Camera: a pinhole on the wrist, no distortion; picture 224 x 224 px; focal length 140.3 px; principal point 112.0 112.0 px. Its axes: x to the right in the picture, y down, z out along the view. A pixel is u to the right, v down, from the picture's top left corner.
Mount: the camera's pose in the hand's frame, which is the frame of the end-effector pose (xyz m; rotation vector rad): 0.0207 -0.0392 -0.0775 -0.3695 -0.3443 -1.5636
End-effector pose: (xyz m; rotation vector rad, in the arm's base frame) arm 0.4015 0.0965 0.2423 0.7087 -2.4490 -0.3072
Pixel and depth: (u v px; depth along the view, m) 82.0 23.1 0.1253
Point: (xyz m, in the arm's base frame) 0.4089 0.1633 0.2122
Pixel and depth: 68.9 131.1 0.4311
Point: 0.0808 0.2846 0.1754
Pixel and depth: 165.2 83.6 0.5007
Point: 0.1839 0.1746 -0.1587
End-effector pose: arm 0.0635 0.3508 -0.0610 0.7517 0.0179 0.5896
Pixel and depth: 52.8 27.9 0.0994
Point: 0.0103 0.3613 -0.0441
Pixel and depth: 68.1 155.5 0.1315
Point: 0.0958 0.4011 0.0029
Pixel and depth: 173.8 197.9 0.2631
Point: 0.2806 0.2940 0.1069
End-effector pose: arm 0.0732 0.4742 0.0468 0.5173 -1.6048 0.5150
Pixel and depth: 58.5 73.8 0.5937
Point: -0.4586 0.6023 -0.1216
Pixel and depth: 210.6 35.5 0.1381
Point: 0.0455 0.3705 -0.0127
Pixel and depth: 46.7 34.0 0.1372
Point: 0.0145 0.5284 -0.0085
